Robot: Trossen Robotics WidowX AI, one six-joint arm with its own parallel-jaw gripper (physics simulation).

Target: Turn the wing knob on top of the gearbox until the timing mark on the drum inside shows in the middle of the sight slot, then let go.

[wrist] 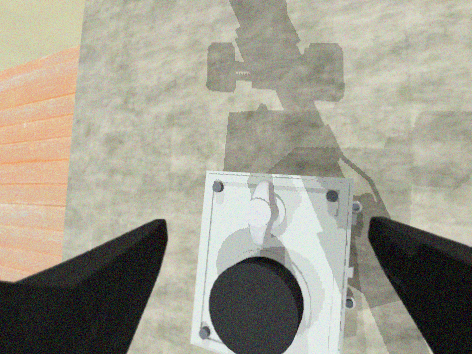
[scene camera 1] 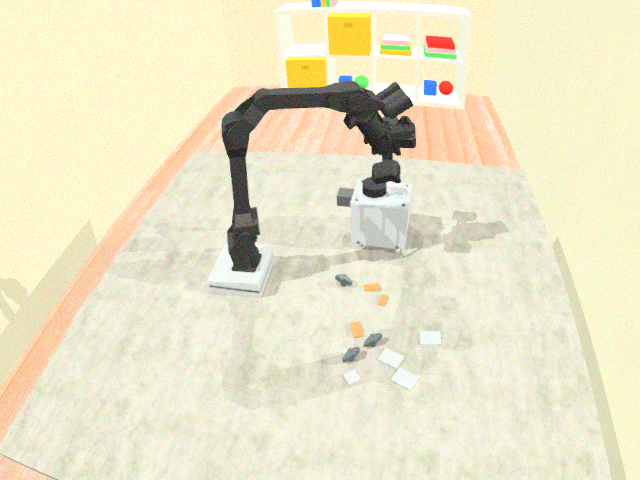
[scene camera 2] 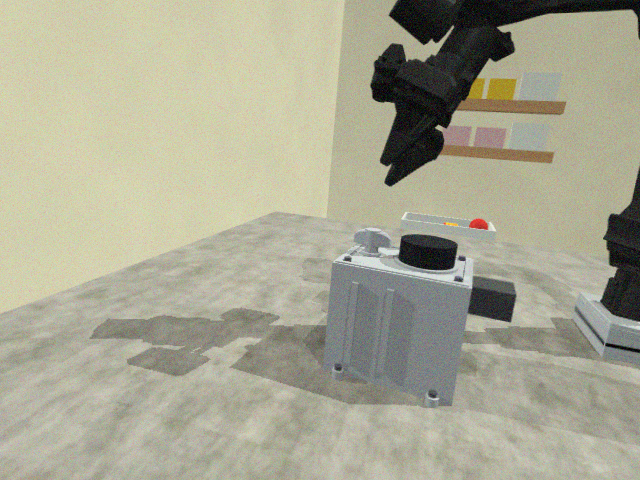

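Pixels of known places: gripper, between the fingertips: (wrist: 267, 228) (scene camera 1: 399, 168) (scene camera 2: 385, 175); arm's base, origin of its link: (scene camera 1: 246, 262) (scene camera 2: 631, 314).
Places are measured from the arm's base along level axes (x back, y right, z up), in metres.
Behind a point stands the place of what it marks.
Observation:
The pale grey gearbox (scene camera 1: 379, 222) @[y -0.164, x -0.312, z 0.039 m] (scene camera 2: 398, 330) @[y -0.288, x -0.304, z 0.024 m] (wrist: 325, 265) @[y -0.183, x -0.321, z 0.088 m] stands upright on the mat. Its light wing knob (scene camera 1: 398, 190) @[y -0.218, x -0.354, z 0.109 m] (scene camera 2: 371, 239) @[y -0.236, x -0.356, z 0.109 m] (wrist: 260, 215) @[y -0.225, x -0.355, z 0.120 m] is on top, beside a round black cap (scene camera 1: 374, 187) @[y -0.209, x -0.292, z 0.116 m] (scene camera 2: 428, 252) @[y -0.261, x -0.286, z 0.111 m] (wrist: 255, 307) @[y -0.225, x -0.293, z 0.117 m]. In the wrist view the wing lies roughly up and down the picture, tilted slightly. My gripper (scene camera 2: 385, 173) @[y -0.202, x -0.354, z 0.185 m] (wrist: 267, 228) @[y -0.202, x -0.354, z 0.185 m] is open and empty, with its fingers wide apart. It hangs clear above the gearbox, and the knob shows between its fingertips in the wrist view. I cannot make out the sight slot, the drum or the timing mark.
A dark block (scene camera 1: 344, 196) @[y -0.211, x -0.212, z 0.078 m] (scene camera 2: 492, 298) @[y -0.253, x -0.214, z 0.069 m] sticks out of the gearbox's side towards the arm's base (scene camera 1: 240, 276) @[y 0.049, x 0.000, z -0.001 m]. Orange pieces (scene camera 1: 371, 287) @[y -0.009, x -0.314, z -0.041 m], dark wing-shaped pieces (scene camera 1: 372, 339) @[y 0.164, x -0.341, z -0.020 m] and white tiles (scene camera 1: 405, 378) @[y 0.239, x -0.424, z -0.046 m] lie on the mat. A white tray (scene camera 2: 413, 223) stands behind the gearbox in the second scene view.

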